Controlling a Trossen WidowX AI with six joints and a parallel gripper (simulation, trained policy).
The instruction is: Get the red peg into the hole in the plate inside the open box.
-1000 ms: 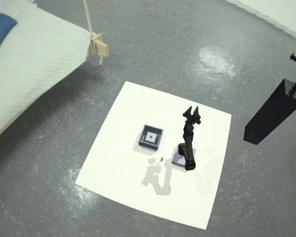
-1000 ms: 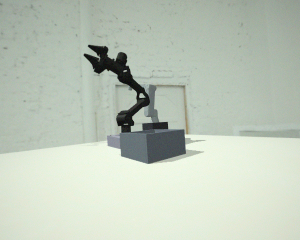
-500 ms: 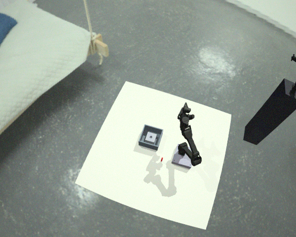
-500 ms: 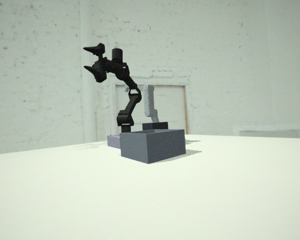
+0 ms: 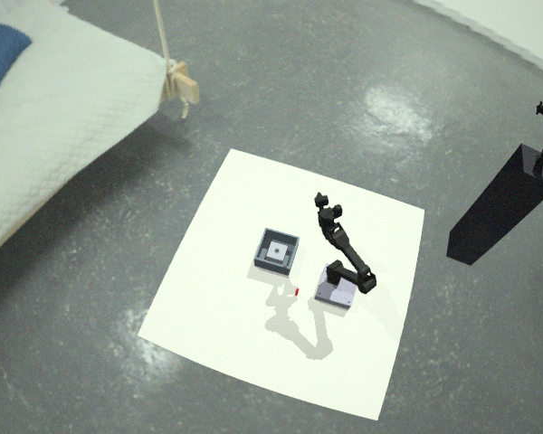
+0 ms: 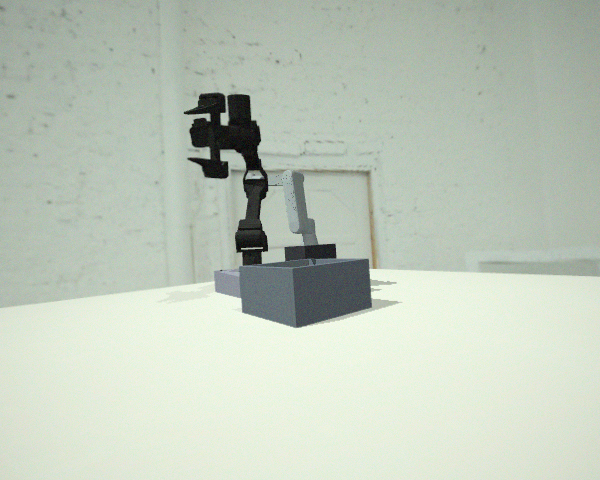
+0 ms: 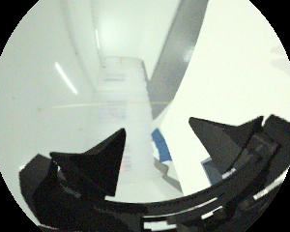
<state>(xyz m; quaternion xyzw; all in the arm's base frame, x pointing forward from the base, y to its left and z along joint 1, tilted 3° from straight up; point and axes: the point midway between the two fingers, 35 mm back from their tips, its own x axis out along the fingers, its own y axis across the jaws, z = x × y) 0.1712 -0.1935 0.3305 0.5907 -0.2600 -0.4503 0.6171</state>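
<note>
Now: the red peg 5 cm behind my gripper tip, 35 cm to the left of it and 34 cm below it. The rest, counted from my gripper tip: grey box (13 cm ahead, 18 cm to the left, 35 cm below).
</note>
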